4 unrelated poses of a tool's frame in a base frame.
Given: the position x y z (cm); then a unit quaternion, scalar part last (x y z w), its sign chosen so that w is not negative.
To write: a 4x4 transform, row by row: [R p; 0 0 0 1], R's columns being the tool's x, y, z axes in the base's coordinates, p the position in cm. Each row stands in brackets. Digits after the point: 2 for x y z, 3 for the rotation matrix.
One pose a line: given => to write
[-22.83 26.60 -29.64 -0.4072 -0.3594 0.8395 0.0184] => [[-0.668 0.262 -0.697 -22.83], [0.324 -0.741 -0.588 26.60], [-0.670 -0.618 0.410 -29.64], [0 0 0 1]]
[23.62 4.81 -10.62 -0.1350 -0.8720 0.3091 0.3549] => [[-0.712 0.016 -0.702 23.62], [0.455 0.772 -0.443 4.81], [0.535 -0.635 -0.557 -10.62], [0 0 0 1]]
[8.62 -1.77 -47.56 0.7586 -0.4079 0.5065 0.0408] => [[0.154 -0.660 0.735 8.62], [-0.577 -0.664 -0.475 -1.77], [0.802 -0.351 -0.484 -47.56], [0 0 0 1]]
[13.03 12.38 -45.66 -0.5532 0.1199 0.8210 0.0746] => [[-0.377 -0.255 -0.890 13.03], [-0.010 -0.960 0.279 12.38], [-0.926 0.114 0.359 -45.66], [0 0 0 1]]
